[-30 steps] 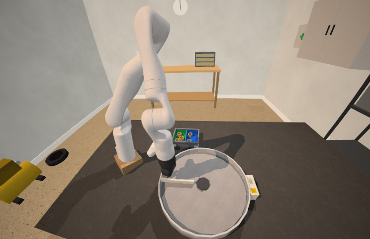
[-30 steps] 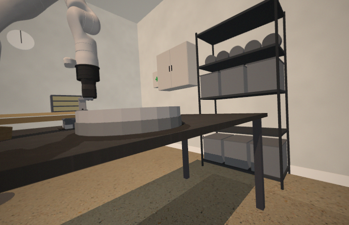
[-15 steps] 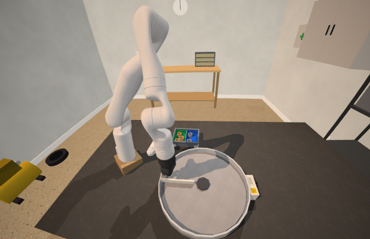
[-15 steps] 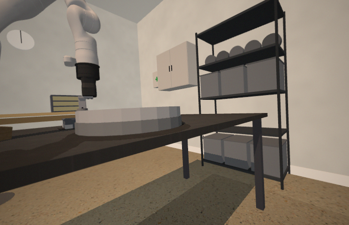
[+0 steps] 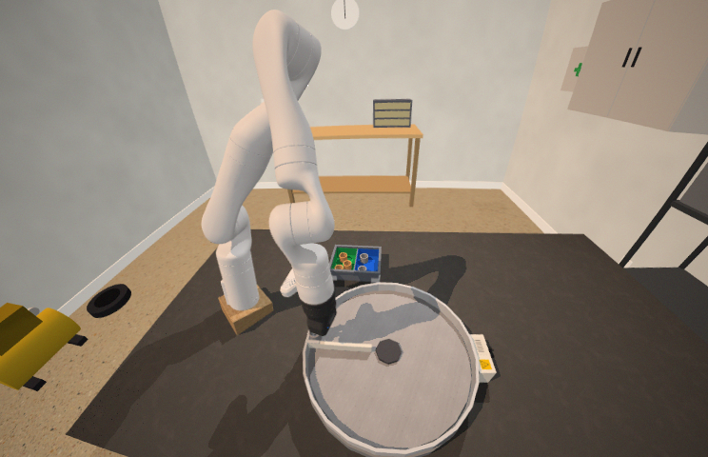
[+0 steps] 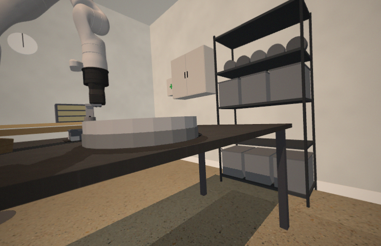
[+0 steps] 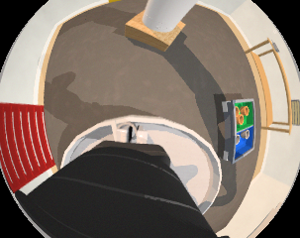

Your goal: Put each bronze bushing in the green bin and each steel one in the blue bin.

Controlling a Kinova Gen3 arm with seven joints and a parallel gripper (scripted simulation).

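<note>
My gripper is now 330 mm to the right of the green bin, 70 mm short of it and 70 mm above it. The rest, counted from my hand: turntable 180 mm ahead, 40 mm below, 30 mm to the right.
</note>
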